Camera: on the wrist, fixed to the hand. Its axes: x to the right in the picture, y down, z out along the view.
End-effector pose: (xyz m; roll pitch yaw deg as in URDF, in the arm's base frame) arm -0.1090 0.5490 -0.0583 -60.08 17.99 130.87
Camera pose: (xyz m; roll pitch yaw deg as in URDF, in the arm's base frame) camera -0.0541 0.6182 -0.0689 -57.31 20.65 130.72
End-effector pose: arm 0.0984 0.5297 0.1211 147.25 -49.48 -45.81
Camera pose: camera 0.1371 0.5971 0.1643 151.45 -51.90 -47.59
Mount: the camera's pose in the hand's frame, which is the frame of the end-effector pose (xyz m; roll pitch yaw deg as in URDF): 0.0189 -0.0389 -0.0777 2.85 1.45 2.24
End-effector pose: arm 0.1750 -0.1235 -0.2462 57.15 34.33 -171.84
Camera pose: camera 0.2076 -0.1635 -0.3187 61.59 33.20 -168.93
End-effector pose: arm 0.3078 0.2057 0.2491 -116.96 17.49 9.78
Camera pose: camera 0.3550 0.1615 0.3101 -114.90 18.81 7.34
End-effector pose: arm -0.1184 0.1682 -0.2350 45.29 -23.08 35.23
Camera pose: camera -0.0939 0.2196 -0.3033 46.98 -23.63 38.07
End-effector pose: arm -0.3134 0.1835 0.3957 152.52 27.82 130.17
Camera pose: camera -0.3933 0.1691 0.4320 154.69 25.49 128.71
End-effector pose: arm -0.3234 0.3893 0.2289 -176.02 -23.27 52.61
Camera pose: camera -0.3586 0.3982 0.3101 -172.16 -24.54 50.04
